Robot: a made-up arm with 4 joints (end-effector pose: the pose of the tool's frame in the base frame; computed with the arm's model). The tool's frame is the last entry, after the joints.
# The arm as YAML. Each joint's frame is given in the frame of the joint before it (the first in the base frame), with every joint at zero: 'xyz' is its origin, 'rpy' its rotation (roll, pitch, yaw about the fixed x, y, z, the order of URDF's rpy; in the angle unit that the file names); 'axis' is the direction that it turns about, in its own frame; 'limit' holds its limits. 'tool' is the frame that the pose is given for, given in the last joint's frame.
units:
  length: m
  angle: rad
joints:
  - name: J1
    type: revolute
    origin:
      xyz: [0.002, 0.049, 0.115]
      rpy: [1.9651, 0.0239, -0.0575]
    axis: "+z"
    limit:
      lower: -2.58
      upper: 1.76
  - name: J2
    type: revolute
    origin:
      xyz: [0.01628, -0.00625, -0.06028]
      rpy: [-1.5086, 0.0, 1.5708]
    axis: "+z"
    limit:
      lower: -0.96
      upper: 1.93
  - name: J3
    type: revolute
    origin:
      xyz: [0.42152, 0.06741, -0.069]
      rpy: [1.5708, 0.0, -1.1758]
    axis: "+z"
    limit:
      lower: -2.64
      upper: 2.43
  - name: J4
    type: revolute
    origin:
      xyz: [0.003, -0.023, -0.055]
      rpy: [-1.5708, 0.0, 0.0]
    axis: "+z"
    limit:
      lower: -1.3
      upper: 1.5
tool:
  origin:
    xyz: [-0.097, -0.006, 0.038]
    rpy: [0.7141, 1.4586, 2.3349]
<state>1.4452 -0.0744 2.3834 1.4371</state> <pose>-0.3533 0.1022 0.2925 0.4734 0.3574 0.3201 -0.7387</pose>
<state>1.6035 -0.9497 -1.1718 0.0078</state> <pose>-0.3599 -0.1619 0.0279 0.4489 -0.1895 -0.7741 0.4043</pose>
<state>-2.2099 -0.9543 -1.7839 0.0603</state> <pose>0.2210 -0.1612 -0.1903 0.3424 0.8574 0.2995 0.2408</pose>
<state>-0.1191 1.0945 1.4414 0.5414</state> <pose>0.1767 0.4460 0.3734 0.5395 -0.6191 -0.1474 -0.5513</pose>
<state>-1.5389 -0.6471 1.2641 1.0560</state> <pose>0.3449 -0.0179 -0.0402 0.4127 -0.4282 0.7965 0.1091</pose>
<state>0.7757 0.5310 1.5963 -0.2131</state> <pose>-0.1086 0.2896 0.6093 0.4573 0.0155 -0.4826 -0.7469</pose>
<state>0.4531 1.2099 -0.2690 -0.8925</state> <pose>0.0496 0.5953 0.3709 0.9740 -0.1992 -0.1074 -0.0113</pose>
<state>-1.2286 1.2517 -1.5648 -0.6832</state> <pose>0.0948 0.5742 0.3832 0.1744 -0.0039 0.7561 0.6308</pose>
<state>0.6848 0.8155 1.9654 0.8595</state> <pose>-0.0261 0.3187 0.5063 0.2693 -0.1842 -0.0425 -0.9443</pose>
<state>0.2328 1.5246 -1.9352 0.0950</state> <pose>0.0156 0.5553 0.2949 0.4595 -0.4218 0.4999 0.6009</pose>
